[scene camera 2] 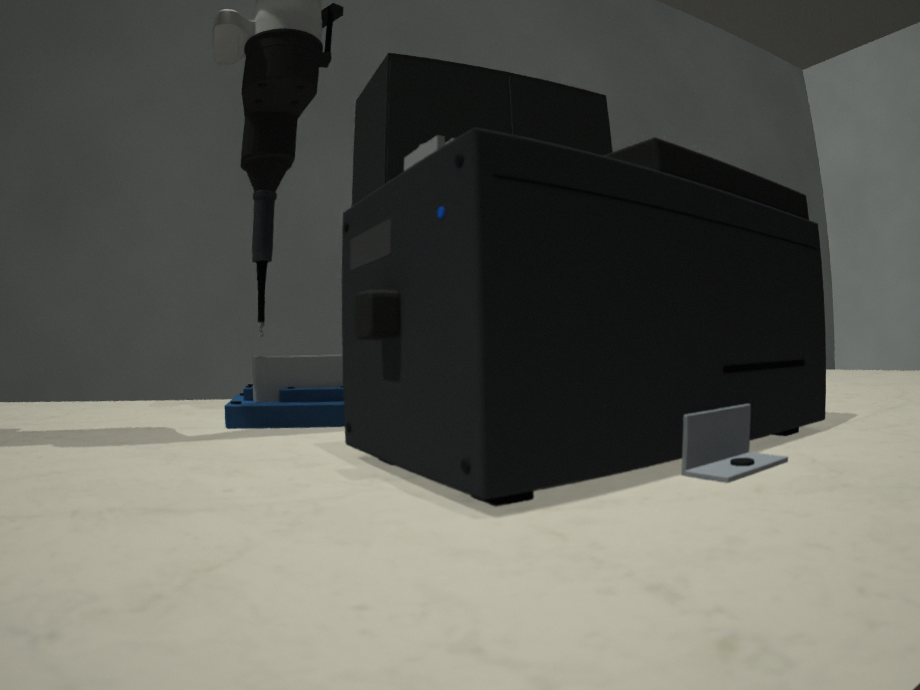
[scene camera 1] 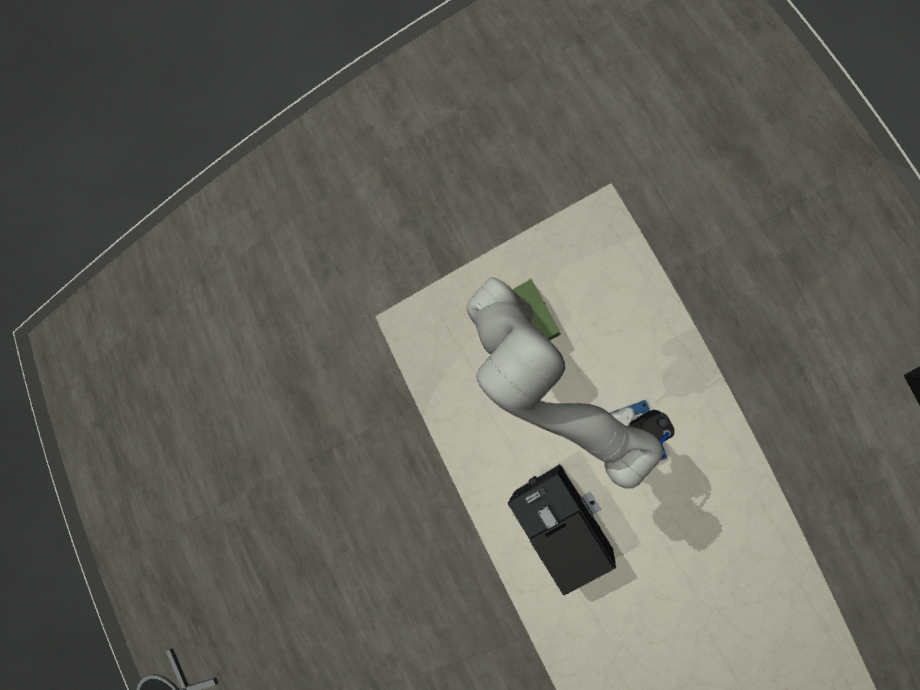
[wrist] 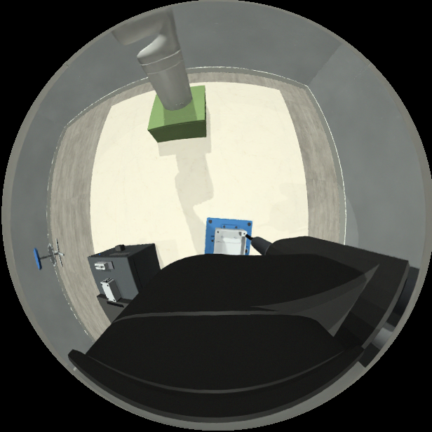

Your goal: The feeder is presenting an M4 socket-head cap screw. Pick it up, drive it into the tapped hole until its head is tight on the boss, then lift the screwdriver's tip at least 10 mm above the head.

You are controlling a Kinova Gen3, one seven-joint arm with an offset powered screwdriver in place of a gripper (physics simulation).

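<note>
My screwdriver [scene camera 2: 260, 322] [wrist: 247, 235] points straight down. A small light screw [scene camera 2: 260, 329] shows at its tip in the scene camera 2 view, held upright, a short gap above the left end of the pale housing [scene camera 2: 298, 375] [wrist: 229, 243]. The housing sits in a blue fixture [scene camera 2: 286, 415] [wrist: 210, 236] [scene camera 1: 642, 407]. In the wrist view the tip appears by the housing's upper right corner boss; the tapped hole is too small to make out surely. In the scene camera 1 view the arm hides the tip. The black feeder [scene camera 1: 572, 553] [scene camera 2: 639, 319] [wrist: 127, 270] stands apart from the fixture.
A green block [scene camera 1: 540, 311] [wrist: 177, 129] is at the arm's base. A small grey angle bracket [scene camera 2: 717, 445] [scene camera 1: 591, 503] stands beside the feeder on the pale table [scene camera 1: 743, 564]. A wheel-like stand [wrist: 52, 254] is off the table.
</note>
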